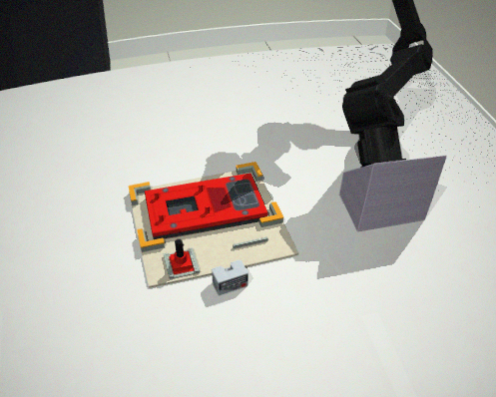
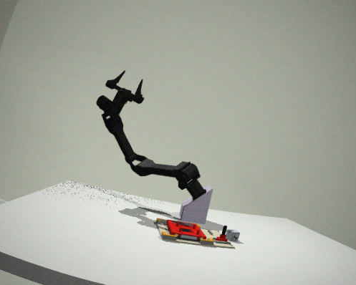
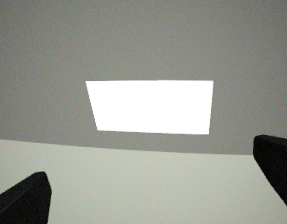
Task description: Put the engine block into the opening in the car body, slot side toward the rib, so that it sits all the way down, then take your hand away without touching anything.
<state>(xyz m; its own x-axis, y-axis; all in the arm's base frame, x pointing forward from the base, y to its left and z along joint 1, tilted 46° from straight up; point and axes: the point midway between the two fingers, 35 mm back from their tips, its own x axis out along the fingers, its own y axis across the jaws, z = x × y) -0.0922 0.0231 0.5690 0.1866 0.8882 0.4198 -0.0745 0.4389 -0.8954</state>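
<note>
The engine block lies 330 mm ahead of my gripper tip, 500 mm to the left of it and 540 mm below it. Also, from my gripper tip: black peg: 400 mm ahead, 460 mm to the left, 530 mm below; beige baseplate: 360 mm ahead, 350 mm to the left, 550 mm below.
</note>
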